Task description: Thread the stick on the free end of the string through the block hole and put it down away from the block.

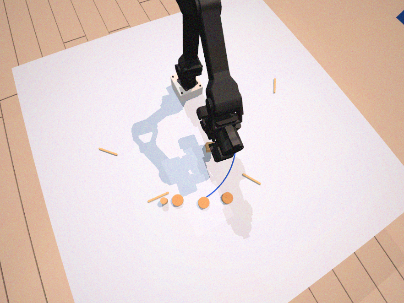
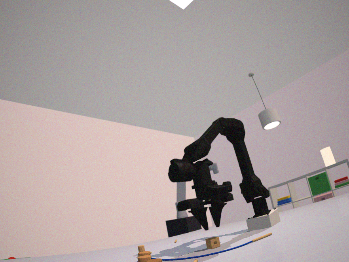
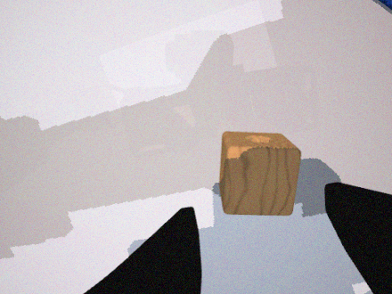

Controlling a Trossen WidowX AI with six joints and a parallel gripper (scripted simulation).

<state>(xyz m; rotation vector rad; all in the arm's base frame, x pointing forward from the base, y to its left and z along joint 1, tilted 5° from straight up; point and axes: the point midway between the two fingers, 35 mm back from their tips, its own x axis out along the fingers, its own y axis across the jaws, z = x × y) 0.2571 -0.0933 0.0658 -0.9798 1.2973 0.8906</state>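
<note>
Now: gripper tip 4 cm above the wooden block and 1 cm to the left of it. Round my gripper tip: round wooden button: 15 cm to the right, 15 cm ahead, 5 cm below; thin stick: 13 cm to the left, 6 cm below, 1 cm behind.
</note>
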